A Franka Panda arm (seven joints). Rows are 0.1 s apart.
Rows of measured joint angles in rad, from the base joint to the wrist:
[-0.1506 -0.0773 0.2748 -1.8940 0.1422 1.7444 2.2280]
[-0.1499 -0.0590 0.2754 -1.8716 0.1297 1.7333 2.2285]
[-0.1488 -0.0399 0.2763 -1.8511 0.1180 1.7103 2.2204]
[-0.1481 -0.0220 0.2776 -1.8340 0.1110 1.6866 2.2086]
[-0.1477 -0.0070 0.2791 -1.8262 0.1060 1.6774 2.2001]
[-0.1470 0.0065 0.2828 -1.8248 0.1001 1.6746 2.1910]
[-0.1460 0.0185 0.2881 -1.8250 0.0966 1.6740 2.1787]
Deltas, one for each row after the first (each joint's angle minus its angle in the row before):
[0.0007 0.0183 0.0006 0.0224 -0.0125 -0.0111 0.0005]
[0.0011 0.0191 0.0009 0.0205 -0.0117 -0.0230 -0.0081]
[0.0007 0.0179 0.0013 0.0171 -0.0070 -0.0237 -0.0118]
[0.0004 0.0150 0.0015 0.0078 -0.0050 -0.0092 -0.0085]
[0.0007 0.0135 0.0037 0.0014 -0.0059 -0.0028 -0.0091]
[0.0010 0.0120 0.0053 -0.0002 -0.0035 -0.0006 -0.0123]

